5 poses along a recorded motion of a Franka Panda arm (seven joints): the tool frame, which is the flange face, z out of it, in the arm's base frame.
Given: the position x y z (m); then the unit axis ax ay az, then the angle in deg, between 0 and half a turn.
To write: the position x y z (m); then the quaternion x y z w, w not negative. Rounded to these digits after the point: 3 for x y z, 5 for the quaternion.
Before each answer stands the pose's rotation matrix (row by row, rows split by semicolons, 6 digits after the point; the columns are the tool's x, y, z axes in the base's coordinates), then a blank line. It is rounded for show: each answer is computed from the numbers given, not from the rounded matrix.
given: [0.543 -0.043 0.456 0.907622 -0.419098 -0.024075 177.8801]
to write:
0.647675 -0.759614 -0.059190; -0.761395 -0.648150 -0.013401; -0.028184 0.053746 -0.998157

[0.543 -0.043 0.456 0.90747 -0.41903 -0.02407 0.01850]
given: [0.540 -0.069 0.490 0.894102 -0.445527 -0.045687 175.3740]
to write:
0.599490 -0.791711 -0.117497; -0.799080 -0.600400 -0.031467; -0.045632 0.112754 -0.992575

[0.540 -0.069 0.490 0.89337 -0.44516 -0.04565 0.04036]
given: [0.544 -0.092 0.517 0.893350 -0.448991 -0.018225 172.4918]
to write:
0.597881 -0.796392 -0.091092; -0.801155 -0.589968 -0.100437; 0.026246 0.133028 -0.990765

[0.544 -0.092 0.517 0.89143 -0.44803 -0.01819 0.06547]
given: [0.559 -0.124 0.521 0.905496 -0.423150 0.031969 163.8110]
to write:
0.646985 -0.760040 -0.061229; -0.742214 -0.609336 -0.278977; 0.174725 0.225939 -0.958344

[0.559 -0.124 0.521 0.89647 -0.41893 0.03165 0.14081]
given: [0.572 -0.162 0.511 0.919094 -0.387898 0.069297 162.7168]
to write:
0.696477 -0.717519 0.009263; -0.676344 -0.660712 -0.325605; 0.239748 0.220511 -0.945461

[0.572 -0.162 0.511 0.90866 -0.38349 0.06851 0.15025]
